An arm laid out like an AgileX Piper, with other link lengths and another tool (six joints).
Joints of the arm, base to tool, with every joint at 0 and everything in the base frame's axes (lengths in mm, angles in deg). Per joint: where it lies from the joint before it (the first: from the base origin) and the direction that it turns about. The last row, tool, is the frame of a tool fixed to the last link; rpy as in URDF.
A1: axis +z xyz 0 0 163.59
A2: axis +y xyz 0 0 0
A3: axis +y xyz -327.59 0 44.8
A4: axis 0.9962 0 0.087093 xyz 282.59 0 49.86
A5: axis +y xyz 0 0 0
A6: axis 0.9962 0 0.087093 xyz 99.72 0 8.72
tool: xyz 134.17 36 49.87 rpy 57.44 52.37 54.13
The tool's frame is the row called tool.
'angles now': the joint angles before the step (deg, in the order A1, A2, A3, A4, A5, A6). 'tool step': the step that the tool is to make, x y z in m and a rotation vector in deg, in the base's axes. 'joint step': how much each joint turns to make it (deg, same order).
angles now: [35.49, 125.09, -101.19, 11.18, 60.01, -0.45]
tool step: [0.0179, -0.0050, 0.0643, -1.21, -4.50, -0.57]
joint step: [0.00, -1.92, -9.43, -4.67, 8.08, 2.95]
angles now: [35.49, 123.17, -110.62, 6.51, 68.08, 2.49]
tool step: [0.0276, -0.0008, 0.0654, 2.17, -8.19, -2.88]
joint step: [0.00, -1.78, -7.34, -4.05, 0.94, 3.34]
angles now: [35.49, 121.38, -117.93, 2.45, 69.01, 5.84]
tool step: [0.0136, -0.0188, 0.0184, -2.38, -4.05, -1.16]
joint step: [-0.64, -1.24, -1.16, -4.42, 0.45, 0.34]
